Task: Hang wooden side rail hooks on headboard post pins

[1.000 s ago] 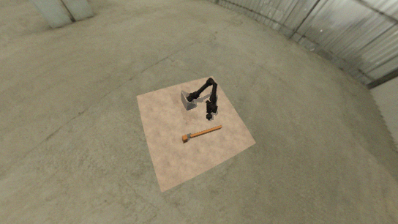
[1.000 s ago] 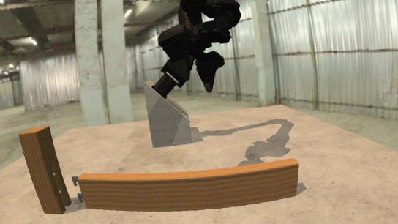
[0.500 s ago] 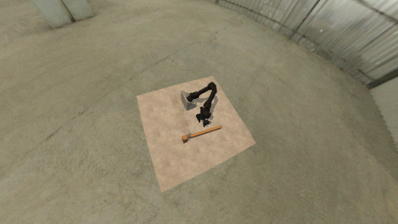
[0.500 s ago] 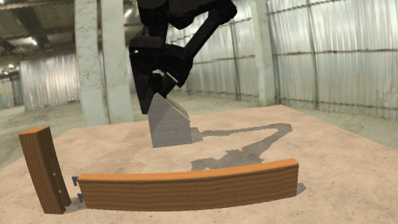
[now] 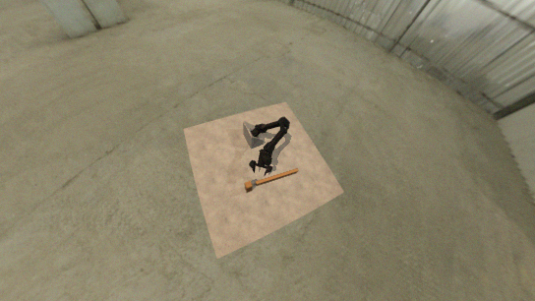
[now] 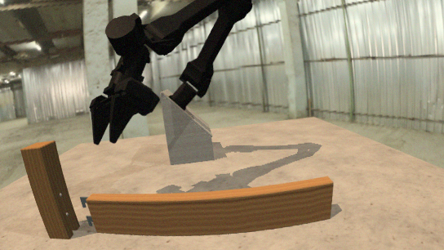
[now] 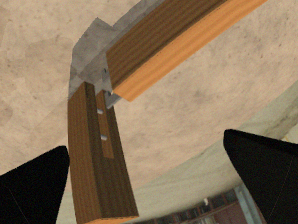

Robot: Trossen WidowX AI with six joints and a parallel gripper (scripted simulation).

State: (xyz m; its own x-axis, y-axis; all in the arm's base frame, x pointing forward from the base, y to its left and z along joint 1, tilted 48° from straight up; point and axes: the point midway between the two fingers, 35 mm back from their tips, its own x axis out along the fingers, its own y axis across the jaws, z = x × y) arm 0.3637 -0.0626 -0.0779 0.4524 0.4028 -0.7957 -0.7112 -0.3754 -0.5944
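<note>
My gripper tip is now 5 cm short of the wooden headboard post, 12 cm to the left of it and 7 cm above it.
</note>
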